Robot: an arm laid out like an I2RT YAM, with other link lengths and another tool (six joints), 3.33 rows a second.
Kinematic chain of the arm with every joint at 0, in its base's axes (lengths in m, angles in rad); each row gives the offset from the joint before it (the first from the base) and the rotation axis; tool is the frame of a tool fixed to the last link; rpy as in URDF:
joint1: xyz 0 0 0.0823 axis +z
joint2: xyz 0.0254 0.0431 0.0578 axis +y
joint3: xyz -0.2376 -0.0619 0 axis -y
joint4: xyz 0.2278 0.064 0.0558 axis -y
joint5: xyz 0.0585 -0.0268 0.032 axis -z
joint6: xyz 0.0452 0 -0.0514 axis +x
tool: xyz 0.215 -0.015 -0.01 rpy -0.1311 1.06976 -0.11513
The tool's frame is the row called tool.
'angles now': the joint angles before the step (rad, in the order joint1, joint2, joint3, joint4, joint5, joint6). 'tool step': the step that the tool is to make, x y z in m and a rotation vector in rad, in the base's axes. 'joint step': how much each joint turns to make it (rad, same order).
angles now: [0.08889, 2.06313, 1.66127, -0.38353, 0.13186, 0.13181]
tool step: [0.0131, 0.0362, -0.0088, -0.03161, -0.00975, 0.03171]
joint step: [0.08605, 0.08157, 0.07383, 0.01074, 0.06151, 0.01546]
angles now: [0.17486, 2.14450, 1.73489, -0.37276, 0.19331, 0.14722]
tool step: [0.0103, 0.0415, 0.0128, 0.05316, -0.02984, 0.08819]
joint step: [0.03522, 0.01546, 0.05530, 0.00010, -0.07040, -0.00303]
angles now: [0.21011, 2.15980, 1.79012, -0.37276, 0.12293, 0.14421]
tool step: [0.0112, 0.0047, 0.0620, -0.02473, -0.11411, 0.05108]
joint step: [0.00171, -0.08103, 0.02878, 0.00482, -0.00781, -0.06892]
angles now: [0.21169, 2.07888, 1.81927, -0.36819, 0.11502, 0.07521]
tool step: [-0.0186, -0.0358, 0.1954, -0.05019, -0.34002, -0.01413]
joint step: [-0.03817, -0.30535, 0.02936, 0.00448, 0.02927, -0.11347]
